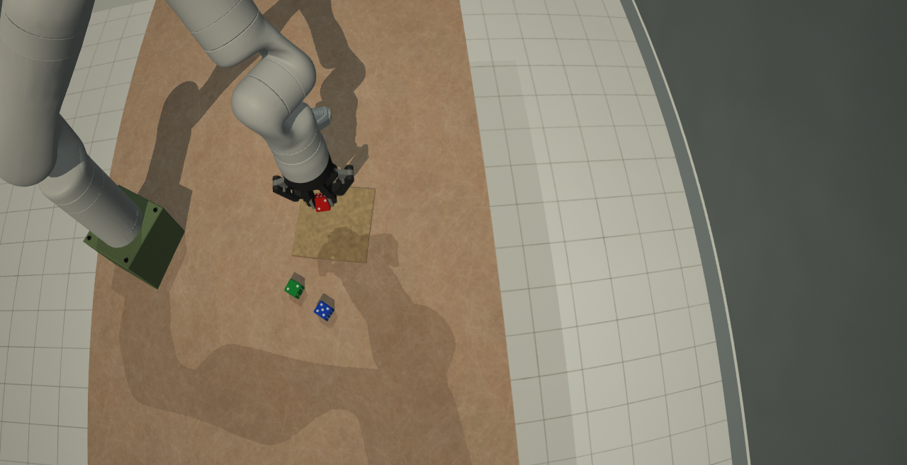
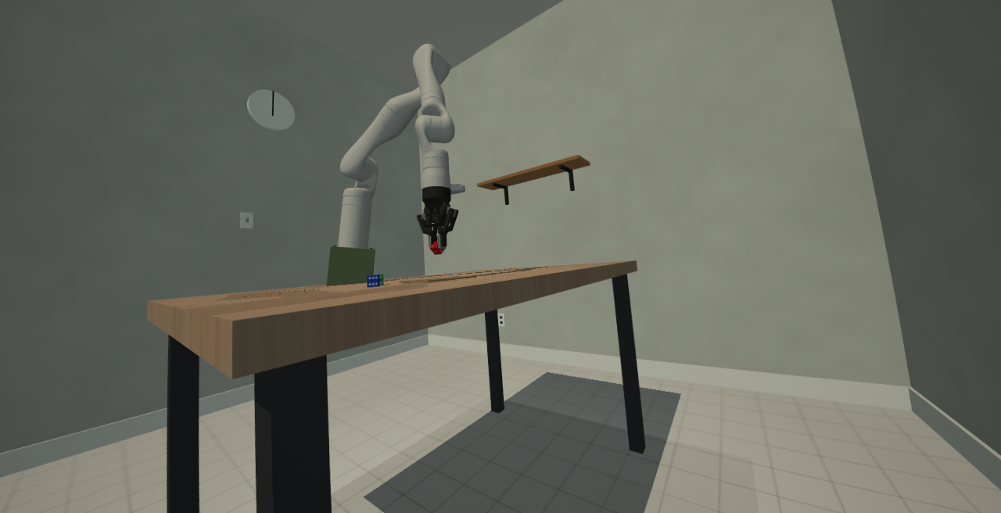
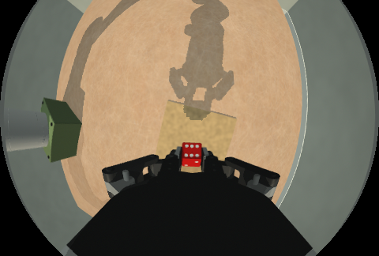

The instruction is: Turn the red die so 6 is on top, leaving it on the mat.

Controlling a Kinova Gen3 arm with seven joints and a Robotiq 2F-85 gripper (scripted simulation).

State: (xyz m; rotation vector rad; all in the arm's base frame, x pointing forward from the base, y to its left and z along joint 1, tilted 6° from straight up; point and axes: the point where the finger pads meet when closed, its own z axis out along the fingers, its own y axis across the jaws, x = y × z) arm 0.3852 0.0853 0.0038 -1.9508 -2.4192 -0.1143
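Right now the red die is 10 mm below my hand. From my hand the other things lie so: green die 50 mm behind, 140 mm to the right, 80 mm below; then tan mat 10 mm to the right, 90 mm below; then blue die 10 mm ahead, 170 mm to the right, 80 mm below.
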